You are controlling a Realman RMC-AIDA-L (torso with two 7-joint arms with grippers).
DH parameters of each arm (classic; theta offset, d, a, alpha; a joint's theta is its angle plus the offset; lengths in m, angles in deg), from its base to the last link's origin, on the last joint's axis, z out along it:
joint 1: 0 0.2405 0 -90
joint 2: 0 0 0 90
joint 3: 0 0.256 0 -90
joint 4: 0 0 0 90
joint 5: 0 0.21 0 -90
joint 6: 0 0 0 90
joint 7: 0 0.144 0 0
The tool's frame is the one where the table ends.
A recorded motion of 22 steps. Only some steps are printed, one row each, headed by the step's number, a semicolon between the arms.
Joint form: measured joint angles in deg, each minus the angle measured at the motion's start. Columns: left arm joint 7, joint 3, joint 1, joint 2, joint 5, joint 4, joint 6; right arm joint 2, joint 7, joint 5, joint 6, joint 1, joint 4, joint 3.
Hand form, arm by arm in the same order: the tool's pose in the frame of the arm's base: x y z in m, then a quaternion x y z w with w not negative. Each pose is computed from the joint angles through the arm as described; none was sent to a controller.
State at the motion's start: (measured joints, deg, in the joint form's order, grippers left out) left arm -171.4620 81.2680 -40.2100 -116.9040 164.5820 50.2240 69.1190; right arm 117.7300 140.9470 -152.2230 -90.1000 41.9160 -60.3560 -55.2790
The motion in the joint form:
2: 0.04 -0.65 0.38 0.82 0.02 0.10 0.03; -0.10 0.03 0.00 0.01 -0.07 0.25 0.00
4: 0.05 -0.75 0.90 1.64 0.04 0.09 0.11; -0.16 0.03 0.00 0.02 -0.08 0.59 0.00
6: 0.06 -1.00 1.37 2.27 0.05 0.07 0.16; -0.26 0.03 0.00 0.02 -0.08 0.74 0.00
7: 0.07 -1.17 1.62 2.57 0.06 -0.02 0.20; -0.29 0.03 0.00 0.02 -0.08 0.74 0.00
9: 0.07 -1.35 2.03 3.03 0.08 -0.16 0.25; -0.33 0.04 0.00 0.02 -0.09 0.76 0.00
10: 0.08 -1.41 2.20 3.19 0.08 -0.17 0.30; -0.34 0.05 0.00 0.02 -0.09 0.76 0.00
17: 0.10 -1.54 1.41 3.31 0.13 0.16 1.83; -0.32 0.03 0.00 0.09 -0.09 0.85 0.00
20: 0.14 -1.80 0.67 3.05 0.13 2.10 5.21; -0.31 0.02 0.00 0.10 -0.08 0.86 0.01
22: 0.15 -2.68 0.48 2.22 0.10 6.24 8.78; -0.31 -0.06 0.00 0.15 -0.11 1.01 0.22
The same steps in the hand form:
2: -0.2766 0.3902 -0.0037 -0.75914 -0.50804 0.24254 0.32676; 0.2247 0.3831 0.0329 -0.87040 0.44875 -0.11676 0.16552
4: -0.2830 0.3898 0.0032 -0.75356 -0.51152 0.24599 0.33162; 0.2258 0.3827 0.0324 -0.86967 0.45052 -0.11773 0.16388
6: -0.2885 0.3891 0.0088 -0.74846 -0.51567 0.24785 0.33536; 0.2265 0.3826 0.0327 -0.86923 0.45124 -0.11838 0.16371
7: -0.2916 0.3884 0.0114 -0.74550 -0.51846 0.24910 0.33673; 0.2266 0.3827 0.0329 -0.86918 0.45123 -0.11847 0.16395
9: -0.2965 0.3870 0.0154 -0.74097 -0.52246 0.25147 0.33877; 0.2268 0.3827 0.0332 -0.86900 0.45147 -0.11864 0.16414
10: -0.2983 0.3864 0.0168 -0.73939 -0.52390 0.25236 0.33934; 0.2268 0.3828 0.0333 -0.86894 0.45154 -0.11866 0.16423
17: -0.2930 0.3880 0.0183 -0.74058 -0.52258 0.25690 0.33535; 0.2270 0.3827 0.0329 -0.86889 0.45173 -0.11860 0.16402
20: -0.2815 0.3880 0.0190 -0.74438 -0.52119 0.26202 0.32498; 0.2270 0.3828 0.0328 -0.86895 0.45167 -0.11849 0.16397
22: -0.2638 0.3884 0.0203 -0.75243 -0.51800 0.25353 0.31820; 0.2278 0.3826 0.0328 -0.86842 0.45302 -0.11748 0.16374

